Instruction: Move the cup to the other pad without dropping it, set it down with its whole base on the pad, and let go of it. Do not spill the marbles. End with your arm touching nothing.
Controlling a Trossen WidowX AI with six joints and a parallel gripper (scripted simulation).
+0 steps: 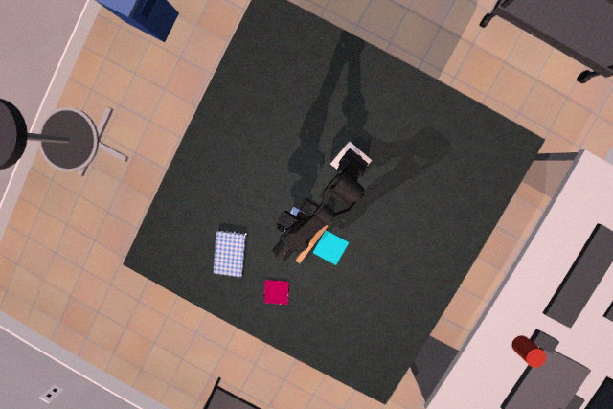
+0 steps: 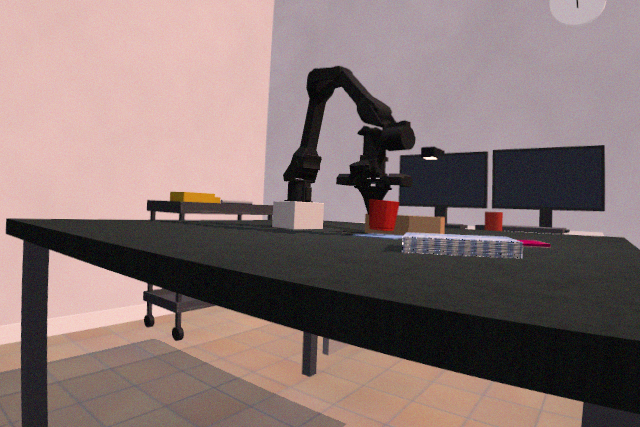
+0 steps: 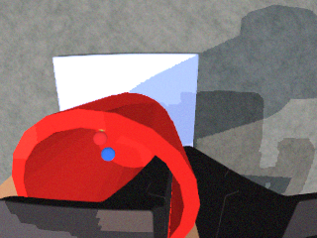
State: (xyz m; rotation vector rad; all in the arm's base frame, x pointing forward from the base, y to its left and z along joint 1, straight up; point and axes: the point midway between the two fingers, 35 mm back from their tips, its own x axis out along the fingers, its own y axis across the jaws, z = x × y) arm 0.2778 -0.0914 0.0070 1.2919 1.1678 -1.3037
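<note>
Now: hand 3 cm short of the red cup and 5 cm above it. The rest, counted from my hand: blue marble 5 cm ahead, 1 cm to the left, 6 cm below; wooden bar 5 cm ahead, 7 cm to the left, 7 cm below; green marble 4 cm ahead, 2 cm to the right, 6 cm below.
</note>
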